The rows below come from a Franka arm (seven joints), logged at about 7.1 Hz.
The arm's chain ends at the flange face. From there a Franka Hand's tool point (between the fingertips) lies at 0.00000 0.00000 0.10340 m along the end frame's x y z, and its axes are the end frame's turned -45 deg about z.
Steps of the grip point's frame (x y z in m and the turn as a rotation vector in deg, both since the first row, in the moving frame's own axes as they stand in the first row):
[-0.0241 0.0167 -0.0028 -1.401 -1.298 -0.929]
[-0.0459 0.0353 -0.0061 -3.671 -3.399 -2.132]
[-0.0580 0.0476 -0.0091 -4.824 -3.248 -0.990]
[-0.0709 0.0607 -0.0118 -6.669 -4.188 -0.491]
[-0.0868 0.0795 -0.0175 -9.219 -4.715 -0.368]
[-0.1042 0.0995 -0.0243 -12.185 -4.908 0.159]
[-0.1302 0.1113 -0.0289 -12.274 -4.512 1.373]
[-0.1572 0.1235 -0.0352 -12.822 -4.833 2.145]
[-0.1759 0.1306 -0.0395 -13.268 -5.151 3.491]
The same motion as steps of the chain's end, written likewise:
[-0.0054 0.0254 -0.0027 -1.908 0.073 -0.929]
[-0.0080 0.0484 -0.0057 -4.999 0.192 -2.132]
[-0.0095 0.0644 -0.0086 -5.708 1.114 -0.990]
[-0.0104 0.0793 -0.0108 -7.677 1.754 -0.491]
[-0.0109 0.0999 -0.0158 -9.853 3.185 -0.368]
[-0.0125 0.1224 -0.0216 -12.087 5.146 0.159]
[-0.0229 0.1494 -0.0262 -11.869 5.489 1.373]
[-0.0335 0.1760 -0.0323 -12.484 5.649 2.145]
[-0.0416 0.1932 -0.0363 -13.024 5.740 3.491]

